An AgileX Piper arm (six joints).
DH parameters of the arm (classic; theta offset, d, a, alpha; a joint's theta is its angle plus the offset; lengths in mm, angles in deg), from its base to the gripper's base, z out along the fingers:
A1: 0 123 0 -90
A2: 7.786 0 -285 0
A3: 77.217 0 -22 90
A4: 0 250.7 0 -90
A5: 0 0 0 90
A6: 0 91 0 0
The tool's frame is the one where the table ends.
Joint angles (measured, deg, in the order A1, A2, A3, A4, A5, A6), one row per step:
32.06 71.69 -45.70 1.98 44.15 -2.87
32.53 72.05 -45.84 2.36 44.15 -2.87
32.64 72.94 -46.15 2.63 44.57 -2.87
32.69 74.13 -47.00 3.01 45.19 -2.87
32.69 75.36 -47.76 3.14 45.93 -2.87
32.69 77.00 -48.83 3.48 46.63 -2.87
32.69 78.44 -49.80 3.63 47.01 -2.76
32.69 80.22 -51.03 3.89 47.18 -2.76
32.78 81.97 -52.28 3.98 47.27 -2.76
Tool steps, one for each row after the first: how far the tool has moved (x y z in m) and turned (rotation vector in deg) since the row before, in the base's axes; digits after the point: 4 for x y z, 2 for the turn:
-0.0002 0.0026 -0.0007 0.18 0.38 0.33
0.0014 0.0018 -0.0023 -0.32 0.98 0.03
0.0030 0.0027 -0.0011 -0.21 1.00 -0.06
0.0030 0.0021 -0.0019 -0.54 1.09 -0.01
0.0044 0.0033 -0.0022 -0.41 1.25 -0.10
0.0043 0.0030 -0.0018 -0.31 0.82 -0.14
0.0057 0.0040 -0.0022 -0.18 0.74 -0.10
0.0057 0.0043 -0.0022 -0.25 0.54 0.06

